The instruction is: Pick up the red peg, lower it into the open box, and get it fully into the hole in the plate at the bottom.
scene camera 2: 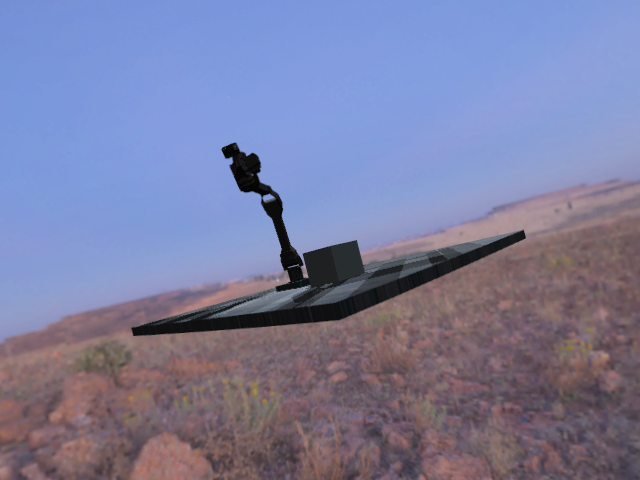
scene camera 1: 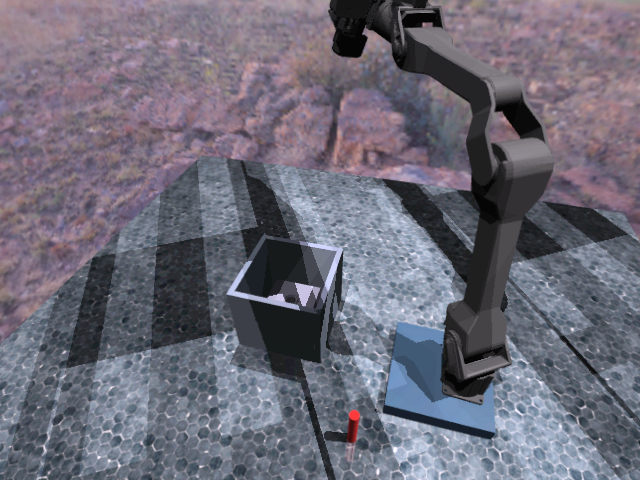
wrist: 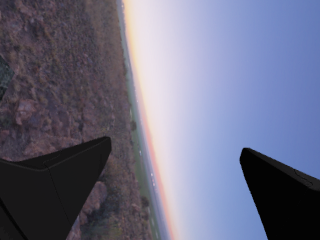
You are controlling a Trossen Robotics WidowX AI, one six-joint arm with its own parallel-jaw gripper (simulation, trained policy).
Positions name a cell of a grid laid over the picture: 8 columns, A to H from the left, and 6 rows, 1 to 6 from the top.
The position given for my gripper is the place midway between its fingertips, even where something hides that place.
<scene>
In view: my gripper (scene camera 2: C2), a box (scene camera 1: D5) and a plate (scene camera 1: D4).
The box shows as well in scene camera 2 (scene camera 2: E4). My gripper shows as well in the wrist view (wrist: E4). The wrist view misses the box: it is out of frame. Scene camera 2 does not show the plate, which is hidden by the box.
</scene>
